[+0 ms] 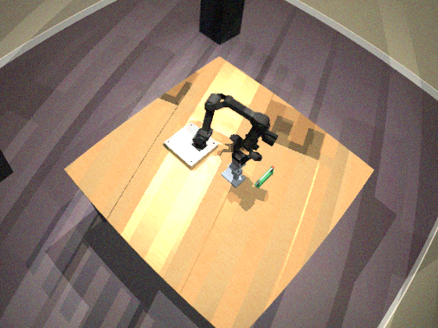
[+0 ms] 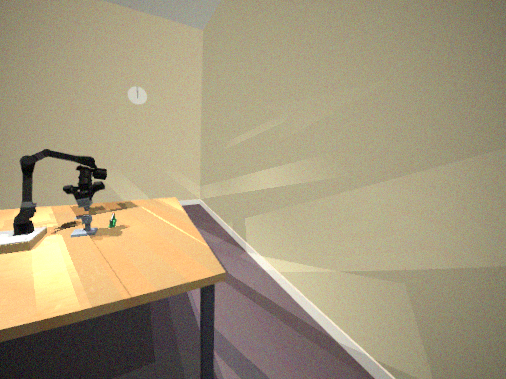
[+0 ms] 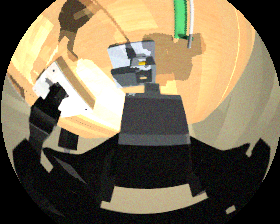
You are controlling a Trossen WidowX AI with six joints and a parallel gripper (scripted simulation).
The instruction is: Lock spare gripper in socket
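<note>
Now: gripper tip 17 cm above the green strip, 13 cm to the right of it and 11 cm short of it. From my gripper tip the other things lie so: spare gripper: 1 cm to the left; then grey mount: 14 cm below, 2 cm to the left.
</note>
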